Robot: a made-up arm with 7 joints. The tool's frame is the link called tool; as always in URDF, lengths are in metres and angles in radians. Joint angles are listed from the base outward. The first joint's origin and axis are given. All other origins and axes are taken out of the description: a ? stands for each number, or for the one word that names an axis. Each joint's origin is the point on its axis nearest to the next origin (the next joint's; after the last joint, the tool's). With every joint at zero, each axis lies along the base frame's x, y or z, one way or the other. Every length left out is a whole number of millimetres.
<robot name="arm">
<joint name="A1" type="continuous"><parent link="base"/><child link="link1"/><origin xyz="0.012 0.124 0.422" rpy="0 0 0"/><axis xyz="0 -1 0"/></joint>
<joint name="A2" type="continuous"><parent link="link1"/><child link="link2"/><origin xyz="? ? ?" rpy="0 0 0"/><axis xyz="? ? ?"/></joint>
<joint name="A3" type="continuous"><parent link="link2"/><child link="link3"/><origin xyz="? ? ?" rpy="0 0 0"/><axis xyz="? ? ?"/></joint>
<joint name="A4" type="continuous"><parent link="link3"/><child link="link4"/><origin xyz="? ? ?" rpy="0 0 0"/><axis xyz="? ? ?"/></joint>
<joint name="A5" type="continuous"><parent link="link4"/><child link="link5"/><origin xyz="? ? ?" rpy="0 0 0"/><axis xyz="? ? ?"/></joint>
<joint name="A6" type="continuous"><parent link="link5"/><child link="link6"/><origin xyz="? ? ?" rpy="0 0 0"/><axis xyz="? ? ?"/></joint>
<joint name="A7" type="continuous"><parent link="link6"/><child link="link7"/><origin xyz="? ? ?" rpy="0 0 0"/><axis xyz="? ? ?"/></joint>
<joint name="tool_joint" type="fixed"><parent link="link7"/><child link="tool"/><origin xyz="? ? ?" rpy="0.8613 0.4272 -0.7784"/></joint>
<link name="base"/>
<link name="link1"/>
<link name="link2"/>
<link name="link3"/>
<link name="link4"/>
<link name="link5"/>
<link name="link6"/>
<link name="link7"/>
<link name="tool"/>
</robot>
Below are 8 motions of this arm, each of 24 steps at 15 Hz.
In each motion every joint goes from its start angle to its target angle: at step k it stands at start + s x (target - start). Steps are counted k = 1, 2, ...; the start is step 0. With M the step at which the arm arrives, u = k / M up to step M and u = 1 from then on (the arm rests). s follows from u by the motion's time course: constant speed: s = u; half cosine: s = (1 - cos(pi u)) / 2; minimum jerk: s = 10 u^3 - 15 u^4 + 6 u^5.
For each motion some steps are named. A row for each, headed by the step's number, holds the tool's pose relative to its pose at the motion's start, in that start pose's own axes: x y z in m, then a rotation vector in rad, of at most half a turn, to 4 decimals.
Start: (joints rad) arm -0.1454 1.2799 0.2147 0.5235 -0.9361 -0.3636 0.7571
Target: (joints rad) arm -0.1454 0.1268 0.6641 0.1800 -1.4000 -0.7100 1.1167
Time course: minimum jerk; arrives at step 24
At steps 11, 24:
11: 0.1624 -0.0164 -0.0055 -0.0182 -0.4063 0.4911
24: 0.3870 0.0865 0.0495 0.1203 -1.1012 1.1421

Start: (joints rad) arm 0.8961 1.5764 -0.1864 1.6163 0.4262 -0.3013 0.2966
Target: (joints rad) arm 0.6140 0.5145 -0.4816 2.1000 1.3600 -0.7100 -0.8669
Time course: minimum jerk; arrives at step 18
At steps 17, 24:
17: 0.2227 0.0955 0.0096 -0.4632 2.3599 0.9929
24: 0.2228 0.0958 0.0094 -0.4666 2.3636 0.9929

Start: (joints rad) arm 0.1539 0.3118 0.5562 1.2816 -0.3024 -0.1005 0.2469
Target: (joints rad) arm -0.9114 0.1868 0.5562 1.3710 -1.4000 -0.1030 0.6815
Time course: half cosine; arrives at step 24
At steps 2, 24:
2: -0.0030 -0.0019 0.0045 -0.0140 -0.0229 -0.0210
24: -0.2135 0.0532 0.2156 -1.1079 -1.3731 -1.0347

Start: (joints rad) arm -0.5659 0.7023 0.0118 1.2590 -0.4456 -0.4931 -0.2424
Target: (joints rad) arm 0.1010 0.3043 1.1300 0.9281 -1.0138 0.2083 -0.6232
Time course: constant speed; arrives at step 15
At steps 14, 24:
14: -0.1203 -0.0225 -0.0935 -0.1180 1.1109 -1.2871
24: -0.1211 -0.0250 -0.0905 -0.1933 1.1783 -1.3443

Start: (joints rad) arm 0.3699 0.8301 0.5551 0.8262 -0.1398 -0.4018 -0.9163
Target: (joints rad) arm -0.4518 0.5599 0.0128 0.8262 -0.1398 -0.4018 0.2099
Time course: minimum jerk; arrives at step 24
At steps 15, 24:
15: -0.2348 0.0932 0.0654 -1.0371 -1.3180 0.1002
24: -0.3233 0.1392 0.0349 -1.5411 -1.7042 0.0391

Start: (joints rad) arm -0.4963 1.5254 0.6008 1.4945 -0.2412 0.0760 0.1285
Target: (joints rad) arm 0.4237 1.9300 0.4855 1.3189 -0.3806 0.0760 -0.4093
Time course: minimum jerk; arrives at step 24
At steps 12, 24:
12: -0.0974 0.0092 -0.0877 0.4423 0.3784 -0.4201
24: -0.2277 0.0570 -0.1240 0.8280 0.7209 -0.9215

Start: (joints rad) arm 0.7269 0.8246 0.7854 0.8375 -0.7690 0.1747 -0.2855
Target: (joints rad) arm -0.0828 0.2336 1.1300 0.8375 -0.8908 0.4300 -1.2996
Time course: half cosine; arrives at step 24
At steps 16, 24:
16: -0.1342 -0.0757 0.2124 0.3358 -0.1702 -0.7296
24: -0.2244 -0.0882 0.2535 0.5689 -0.3090 -0.9544

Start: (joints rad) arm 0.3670 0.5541 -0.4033 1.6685 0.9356 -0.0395 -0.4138
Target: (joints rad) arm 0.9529 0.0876 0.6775 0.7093 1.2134 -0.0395 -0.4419
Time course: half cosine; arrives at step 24
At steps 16, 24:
16: -0.0022 0.0507 -0.1896 0.1969 1.0516 0.4994
24: -0.0270 0.0310 -0.2028 0.0169 1.4431 0.6400

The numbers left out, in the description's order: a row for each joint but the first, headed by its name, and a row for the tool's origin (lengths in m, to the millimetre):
A2: xyz 0.031 0 -0.021, axis 1 0 0
A3: xyz 0 -0.012 -0.152, axis 0 0 1
A4: xyz -0.006 -0.002 0, axis 0 -1 0
A5: xyz 0.022 0 -0.281, axis 0 0 1
A6: xyz -0.006 -0.013 0, axis 0 1 0
A7: xyz 0.016 0 0.023, axis -1 0 0
tool: xyz 0 -0.008 0.015

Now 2 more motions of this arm.
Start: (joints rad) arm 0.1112 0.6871 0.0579 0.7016 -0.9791 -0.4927 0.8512
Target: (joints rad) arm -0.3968 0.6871 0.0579 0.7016 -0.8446 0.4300 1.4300
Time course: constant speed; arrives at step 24
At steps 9, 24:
9: 0.0463 -0.0314 0.0150 -0.5108 0.0034 0.1609
24: 0.1161 -0.0859 0.0593 -1.3464 0.0793 0.4610

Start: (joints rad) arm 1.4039 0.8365 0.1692 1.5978 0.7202 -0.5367 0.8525
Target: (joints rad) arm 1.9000 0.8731 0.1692 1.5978 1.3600 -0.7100 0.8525
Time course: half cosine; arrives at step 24
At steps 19, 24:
19: 0.0332 0.0386 -0.1169 0.7225 -0.0805 0.4075
24: 0.0393 0.0460 -0.1289 0.7994 -0.0929 0.4624

